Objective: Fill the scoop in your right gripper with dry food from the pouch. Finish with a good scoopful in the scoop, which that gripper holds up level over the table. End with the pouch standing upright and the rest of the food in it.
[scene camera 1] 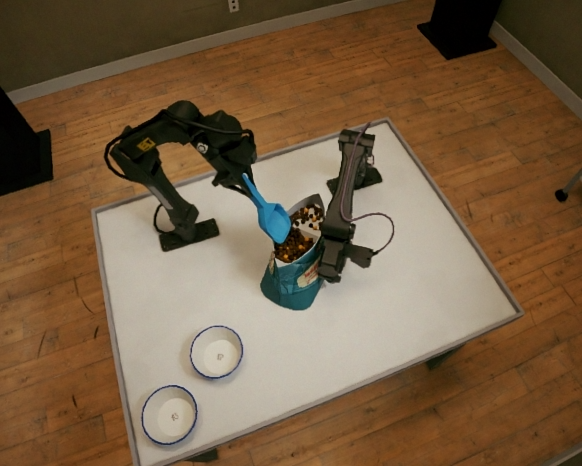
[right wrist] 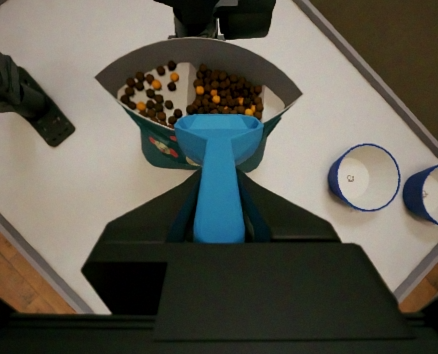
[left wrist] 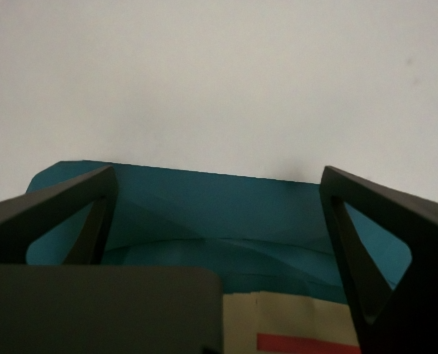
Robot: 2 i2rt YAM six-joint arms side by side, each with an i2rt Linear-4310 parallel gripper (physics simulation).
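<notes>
The blue scoop [scene camera 1: 274,222] [right wrist: 218,200] is tilted steeply, bowl down, at the pouch's opening. No food shows in its bowl in the scene view; the right wrist view shows its back. My right gripper [scene camera 1: 245,187] [right wrist: 218,177] is shut on the scoop's handle, above the pouch. The teal pouch [scene camera 1: 292,292] [left wrist: 215,210] [right wrist: 252,162] stands upright and open. Brown and orange dry food [scene camera 1: 295,245] [right wrist: 215,75] lies inside, heaped on one side and thinner on the other. My left gripper [left wrist: 218,177] is open beside the pouch's printed side; its fingertips are hidden in the scene view.
Two white bowls with blue rims, one [scene camera 1: 220,342] [right wrist: 370,172] nearer the pouch and one [scene camera 1: 172,407] [right wrist: 430,192] nearer the corner, stand on the white table [scene camera 1: 400,300] [right wrist: 100,200]. The left arm [scene camera 1: 345,200] reaches down close beside the pouch.
</notes>
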